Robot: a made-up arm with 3 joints. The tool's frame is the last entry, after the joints. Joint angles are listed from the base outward.
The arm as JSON. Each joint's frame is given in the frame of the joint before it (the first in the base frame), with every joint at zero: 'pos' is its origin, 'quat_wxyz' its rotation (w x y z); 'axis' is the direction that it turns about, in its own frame. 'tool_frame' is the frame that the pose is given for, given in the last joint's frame.
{
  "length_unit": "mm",
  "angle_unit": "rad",
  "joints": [
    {
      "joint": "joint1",
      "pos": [
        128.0,
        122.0,
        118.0
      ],
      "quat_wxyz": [
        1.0,
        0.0,
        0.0,
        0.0
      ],
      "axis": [
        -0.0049,
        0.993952,
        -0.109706
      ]
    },
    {
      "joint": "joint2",
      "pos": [
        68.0,
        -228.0,
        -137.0
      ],
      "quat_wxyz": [
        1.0,
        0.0,
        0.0,
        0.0
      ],
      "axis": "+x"
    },
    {
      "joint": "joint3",
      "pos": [
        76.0,
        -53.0,
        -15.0
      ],
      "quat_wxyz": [
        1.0,
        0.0,
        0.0,
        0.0
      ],
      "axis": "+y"
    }
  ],
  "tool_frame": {
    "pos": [
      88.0,
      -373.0,
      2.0
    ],
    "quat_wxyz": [
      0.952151,
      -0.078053,
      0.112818,
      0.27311
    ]
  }
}
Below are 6 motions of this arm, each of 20 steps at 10 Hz.
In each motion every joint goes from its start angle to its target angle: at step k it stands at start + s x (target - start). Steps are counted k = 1, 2, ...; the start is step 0. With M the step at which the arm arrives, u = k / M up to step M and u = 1 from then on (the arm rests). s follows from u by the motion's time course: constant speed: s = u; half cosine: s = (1 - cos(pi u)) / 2; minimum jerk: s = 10 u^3 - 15 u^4 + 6 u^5.
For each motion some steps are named. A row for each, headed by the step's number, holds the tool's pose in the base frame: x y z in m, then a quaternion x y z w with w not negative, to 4 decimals.
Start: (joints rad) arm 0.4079 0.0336 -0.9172
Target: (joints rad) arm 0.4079 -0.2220 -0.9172
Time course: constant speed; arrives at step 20
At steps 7, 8, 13, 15, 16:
7: 0.2572 -0.5358 -0.0047 -0.1753 -0.1220 0.2385 0.9474
8: 0.2594 -0.5347 0.0002 -0.1805 -0.1208 0.2417 0.9457
13: 0.2702 -0.5286 0.0247 -0.2063 -0.1146 0.2572 0.9371
15: 0.2745 -0.5257 0.0344 -0.2165 -0.1121 0.2634 0.9334
16: 0.2767 -0.5242 0.0392 -0.2217 -0.1108 0.2665 0.9314

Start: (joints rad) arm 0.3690 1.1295 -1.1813
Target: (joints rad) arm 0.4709 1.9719 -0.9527
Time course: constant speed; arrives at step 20
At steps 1, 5, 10, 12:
1: 0.0913 -0.3370 -0.4110 0.2625 -0.3058 -0.1542 0.9021
5: 0.0730 -0.2707 -0.4429 0.3335 -0.2824 -0.1947 0.8782
10: 0.0558 -0.1814 -0.4668 0.4191 -0.2553 -0.2424 0.8369
12: 0.0510 -0.1445 -0.4713 0.4522 -0.2454 -0.2605 0.8170

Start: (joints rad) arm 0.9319 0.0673 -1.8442
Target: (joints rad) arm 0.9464 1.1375 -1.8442
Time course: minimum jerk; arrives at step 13
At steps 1, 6, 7, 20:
1: 0.0633 -0.5394 -0.0040 -0.2160 -0.3067 0.1455 0.9155
6: -0.0898 -0.5050 -0.1196 -0.1459 -0.2952 -0.0679 0.9418
7: -0.1361 -0.4743 -0.1562 -0.1206 -0.2879 -0.1401 0.9397
20: -0.2426 -0.3356 -0.2459 -0.0424 -0.2561 -0.3489 0.9005

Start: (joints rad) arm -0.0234 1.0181 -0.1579
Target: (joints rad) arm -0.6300 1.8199 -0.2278
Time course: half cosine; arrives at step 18
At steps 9, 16, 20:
9: 0.5341 -0.1619 -0.3358 0.5072 -0.2734 0.3134 0.7549
16: 0.6407 0.0096 -0.2033 0.6082 -0.3748 0.3861 0.5836
20: 0.6447 0.0205 -0.1923 0.6138 -0.3792 0.3913 0.5713

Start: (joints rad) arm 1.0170 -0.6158 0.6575
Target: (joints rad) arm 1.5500 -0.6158 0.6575
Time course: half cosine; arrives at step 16
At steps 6, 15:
6: 0.1989 -0.5138 -0.0142 -0.0990 0.8734 0.2059 0.4301
15: 0.1230 -0.5154 -0.0251 -0.0435 0.9384 0.2110 0.2701

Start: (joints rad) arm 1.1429 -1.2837 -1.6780
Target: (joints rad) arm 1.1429 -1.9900 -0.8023
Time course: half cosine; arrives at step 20
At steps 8, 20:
8: 0.4410 -0.0851 0.1092 -0.3733 0.0507 0.7656 0.5214
20: 0.4214 0.0781 0.0323 -0.5443 0.2747 0.7366 0.2927

